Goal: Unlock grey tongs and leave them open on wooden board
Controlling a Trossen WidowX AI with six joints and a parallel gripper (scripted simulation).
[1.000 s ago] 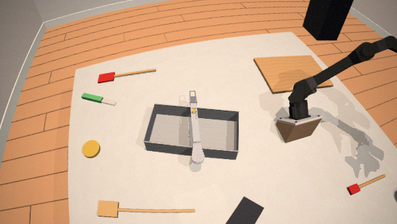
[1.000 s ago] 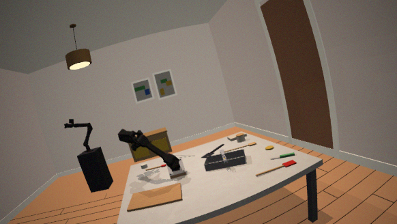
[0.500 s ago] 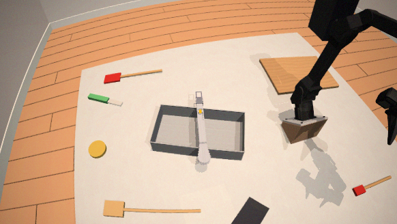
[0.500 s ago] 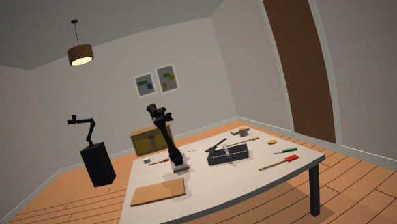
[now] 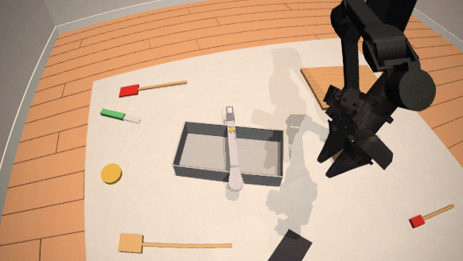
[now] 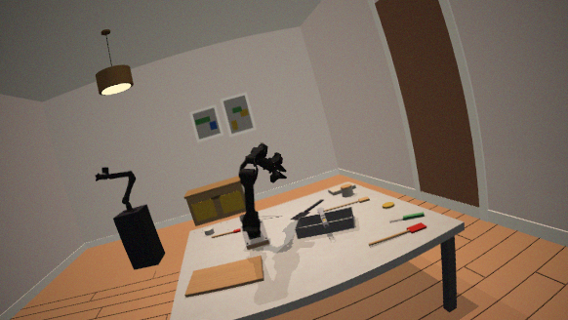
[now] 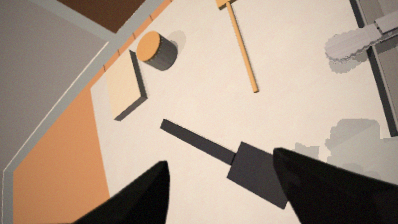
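The yellow lock piece lies 300 mm to the right of my gripper tip, 230 mm below it and 100 mm ahead of it. Round my gripper tip: grey roasting tin 270 mm below, 250 mm to the right, 110 mm ahead; then black slab 290 mm below, 130 mm to the left, 80 mm ahead; then wooden board 500 mm to the right, 440 mm behind, 290 mm below.
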